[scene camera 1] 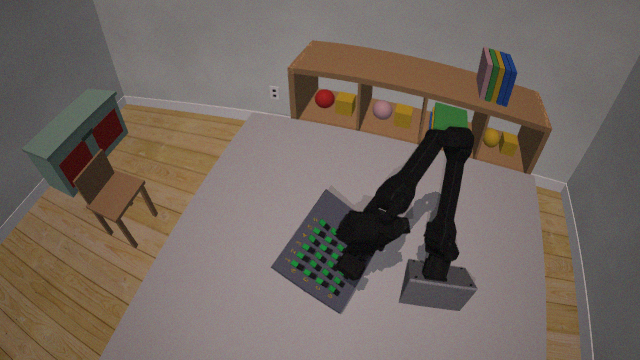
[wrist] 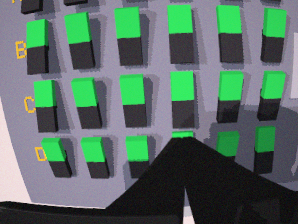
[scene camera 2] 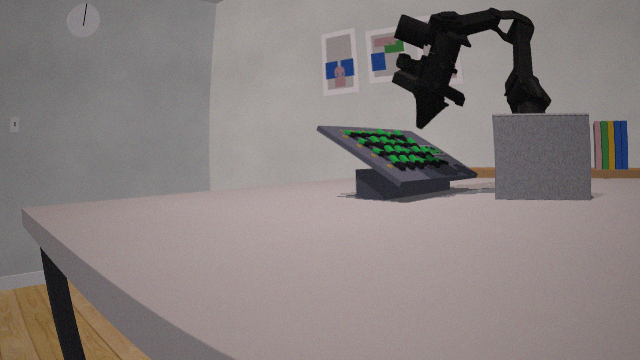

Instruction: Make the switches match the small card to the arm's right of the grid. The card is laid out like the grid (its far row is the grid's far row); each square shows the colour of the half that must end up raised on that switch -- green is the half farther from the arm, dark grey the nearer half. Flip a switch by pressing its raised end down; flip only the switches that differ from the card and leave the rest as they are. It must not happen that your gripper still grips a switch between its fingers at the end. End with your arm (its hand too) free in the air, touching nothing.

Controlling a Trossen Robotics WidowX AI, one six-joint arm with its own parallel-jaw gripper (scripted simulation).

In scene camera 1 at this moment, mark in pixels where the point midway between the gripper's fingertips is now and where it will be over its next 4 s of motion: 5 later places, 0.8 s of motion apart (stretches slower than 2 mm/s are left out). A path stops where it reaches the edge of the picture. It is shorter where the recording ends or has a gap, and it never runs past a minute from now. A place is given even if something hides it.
My gripper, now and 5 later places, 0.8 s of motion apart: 347, 254; 342, 256; 341, 258; 340, 258; 340, 259; 349, 253
